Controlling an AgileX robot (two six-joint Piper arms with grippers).
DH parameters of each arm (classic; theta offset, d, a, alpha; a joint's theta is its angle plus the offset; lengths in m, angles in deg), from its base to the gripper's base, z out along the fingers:
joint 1: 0 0.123 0 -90
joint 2: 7.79 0 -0.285 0
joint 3: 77.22 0 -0.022 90
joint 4: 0 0.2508 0 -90
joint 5: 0 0 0.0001 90
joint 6: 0 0.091 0 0
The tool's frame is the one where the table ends.
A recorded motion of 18 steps. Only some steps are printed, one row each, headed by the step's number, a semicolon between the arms.
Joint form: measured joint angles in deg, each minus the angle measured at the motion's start. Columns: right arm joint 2, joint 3, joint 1, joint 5, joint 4, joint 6; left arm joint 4, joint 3, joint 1, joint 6, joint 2, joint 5.
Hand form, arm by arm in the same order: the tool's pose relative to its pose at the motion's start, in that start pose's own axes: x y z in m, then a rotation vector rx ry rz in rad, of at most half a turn. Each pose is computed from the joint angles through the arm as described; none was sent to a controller.
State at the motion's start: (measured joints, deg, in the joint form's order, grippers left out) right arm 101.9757 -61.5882 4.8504 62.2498 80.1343 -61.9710; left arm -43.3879 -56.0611 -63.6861 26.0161 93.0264 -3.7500
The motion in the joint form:
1: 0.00 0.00 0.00 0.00 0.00 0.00; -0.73 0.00 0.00 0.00 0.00 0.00
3: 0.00 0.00 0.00 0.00 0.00 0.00; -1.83 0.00 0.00 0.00 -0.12 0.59
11: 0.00 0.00 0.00 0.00 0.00 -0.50; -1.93 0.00 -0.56 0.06 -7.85 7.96
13: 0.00 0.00 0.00 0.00 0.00 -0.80; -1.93 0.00 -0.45 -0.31 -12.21 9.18
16: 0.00 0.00 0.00 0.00 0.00 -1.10; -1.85 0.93 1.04 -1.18 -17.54 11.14
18: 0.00 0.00 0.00 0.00 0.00 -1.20; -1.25 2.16 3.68 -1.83 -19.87 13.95
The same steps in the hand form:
1: 0.0000 0.0000 0.0000 0.0000 0.0000 0.0000; 0.0000 0.0001 0.0000 -0.0007 0.0004 -0.0127
3: 0.0000 0.0000 0.0000 0.0000 0.0000 0.0000; 0.0004 -0.0004 -0.0006 0.0034 0.0081 -0.0320
11: 0.0000 0.0000 0.0000 0.0000 0.0000 -0.0087; -0.0187 -0.0166 -0.0405 0.1123 -0.0027 -0.0276
13: 0.0000 0.0000 0.0000 0.0000 0.0000 -0.0140; -0.0321 -0.0203 -0.0641 0.1443 -0.0561 -0.0332
16: 0.0000 0.0000 0.0000 0.0000 0.0000 -0.0192; -0.0426 -0.0162 -0.0921 0.1620 -0.1050 -0.0538
18: 0.0000 0.0000 0.0000 0.0000 0.0000 -0.0209; -0.0419 -0.0050 -0.1026 0.1488 -0.0925 -0.0690

